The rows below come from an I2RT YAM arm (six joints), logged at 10 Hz.
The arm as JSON. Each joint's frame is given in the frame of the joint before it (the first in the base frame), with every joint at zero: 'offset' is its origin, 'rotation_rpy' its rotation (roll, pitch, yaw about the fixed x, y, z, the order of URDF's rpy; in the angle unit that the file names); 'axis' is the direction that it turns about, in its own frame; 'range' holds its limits. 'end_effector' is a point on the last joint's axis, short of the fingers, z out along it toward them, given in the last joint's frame.
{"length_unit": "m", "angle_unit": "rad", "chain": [
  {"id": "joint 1", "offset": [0.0, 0.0, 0.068], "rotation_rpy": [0.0, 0.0, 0.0], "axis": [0.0, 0.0, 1.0], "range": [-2.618, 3.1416]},
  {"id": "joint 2", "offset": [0.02, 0.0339, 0.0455], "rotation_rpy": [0.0, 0.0, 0.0], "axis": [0.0, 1.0, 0.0], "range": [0.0, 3.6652]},
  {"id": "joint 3", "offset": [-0.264, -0.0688, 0.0], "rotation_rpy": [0.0, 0.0, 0.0], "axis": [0.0, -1.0, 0.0], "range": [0.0, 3.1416]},
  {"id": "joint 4", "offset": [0.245, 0.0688, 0.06], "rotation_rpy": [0.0, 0.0, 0.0], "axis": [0.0, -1.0, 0.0], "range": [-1.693, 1.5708]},
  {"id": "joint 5", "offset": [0.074, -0.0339, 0.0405], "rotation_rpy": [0.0, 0.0, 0.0], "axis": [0.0, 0.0, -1.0], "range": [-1.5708, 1.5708]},
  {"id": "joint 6", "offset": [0.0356, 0.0, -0.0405], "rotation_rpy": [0.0, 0.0, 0.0], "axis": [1.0, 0.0, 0.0], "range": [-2.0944, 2.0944]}
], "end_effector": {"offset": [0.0, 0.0, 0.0], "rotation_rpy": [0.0, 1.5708, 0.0]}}
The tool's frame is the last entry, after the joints.
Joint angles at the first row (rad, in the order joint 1, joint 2, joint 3, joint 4, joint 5, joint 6):
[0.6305, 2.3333, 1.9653, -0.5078, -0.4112, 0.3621]
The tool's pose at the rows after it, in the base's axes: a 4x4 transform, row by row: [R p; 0 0 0 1], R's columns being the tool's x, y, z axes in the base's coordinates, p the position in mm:
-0.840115 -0.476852 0.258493 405.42; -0.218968 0.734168 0.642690 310.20; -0.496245 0.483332 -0.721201 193.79; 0 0 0 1
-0.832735 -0.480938 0.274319 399.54; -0.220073 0.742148 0.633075 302.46; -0.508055 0.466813 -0.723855 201.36; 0 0 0 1
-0.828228 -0.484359 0.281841 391.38; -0.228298 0.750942 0.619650 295.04; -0.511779 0.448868 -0.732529 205.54; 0 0 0 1
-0.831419 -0.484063 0.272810 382.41; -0.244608 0.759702 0.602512 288.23; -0.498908 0.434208 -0.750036 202.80; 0 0 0 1
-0.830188 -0.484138 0.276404 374.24; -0.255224 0.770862 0.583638 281.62; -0.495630 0.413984 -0.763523 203.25; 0 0 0 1
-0.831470 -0.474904 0.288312 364.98; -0.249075 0.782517 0.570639 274.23; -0.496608 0.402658 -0.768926 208.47; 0 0 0 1
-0.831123 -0.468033 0.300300 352.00; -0.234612 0.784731 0.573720 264.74; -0.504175 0.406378 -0.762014 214.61; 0 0 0 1
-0.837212 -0.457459 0.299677 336.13; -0.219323 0.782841 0.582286 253.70; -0.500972 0.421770 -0.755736 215.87; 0 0 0 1
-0.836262 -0.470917 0.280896 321.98; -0.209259 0.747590 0.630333 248.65; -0.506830 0.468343 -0.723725 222.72; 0 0 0 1
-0.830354 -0.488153 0.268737 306.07; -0.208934 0.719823 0.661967 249.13; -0.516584 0.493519 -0.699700 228.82; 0 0 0 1
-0.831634 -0.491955 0.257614 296.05; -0.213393 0.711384 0.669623 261.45; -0.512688 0.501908 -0.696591 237.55; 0 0 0 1
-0.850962 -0.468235 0.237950 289.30; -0.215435 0.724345 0.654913 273.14; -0.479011 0.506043 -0.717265 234.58; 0 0 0 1
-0.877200 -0.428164 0.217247 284.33; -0.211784 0.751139 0.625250 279.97; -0.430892 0.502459 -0.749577 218.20; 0 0 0 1
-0.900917 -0.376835 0.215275 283.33; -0.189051 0.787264 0.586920 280.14; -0.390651 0.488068 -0.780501 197.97; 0 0 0 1
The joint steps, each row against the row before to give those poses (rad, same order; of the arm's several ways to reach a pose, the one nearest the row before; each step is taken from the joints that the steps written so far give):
[-0.0031, -0.0475, -0.0628, 0.0031, 0.0338, -0.0153]
[-0.0046, -0.0475, -0.0493, 0.0046, 0.0154, -0.0123]
[-0.0015, -0.0476, -0.0583, 0.0031, 0.0153, -0.0138]
[0.0000, -0.0369, -0.0629, 0.0000, 0.0092, -0.0138]
[0.0000, -0.0384, -0.0537, 0.0000, 0.0184, -0.0123]
[0.0000, -0.0505, -0.0552, 0.0030, 0.0184, 0.0045]
[0.0000, -0.0705, -0.0825, 0.0261, 0.0047, 0.0122]
[0.0000, -0.0752, -0.1028, 0.0353, -0.0077, 0.0184]
[0.0061, -0.0658, -0.0708, 0.0383, -0.0490, 0.0199]
[0.0229, -0.0569, -0.0569, 0.0307, -0.0200, 0.0200]
[0.0414, -0.0094, 0.0213, -0.0198, 0.0137, 0.0322]
[0.0353, 0.0183, 0.0185, -0.0246, 0.0215, 0.0414]
[0.0231, 0.0292, -0.0168, 0.0015, 0.0230, 0.0414]
[0.0046, 0.0291, -0.0337, 0.0215, 0.0306, 0.0384]

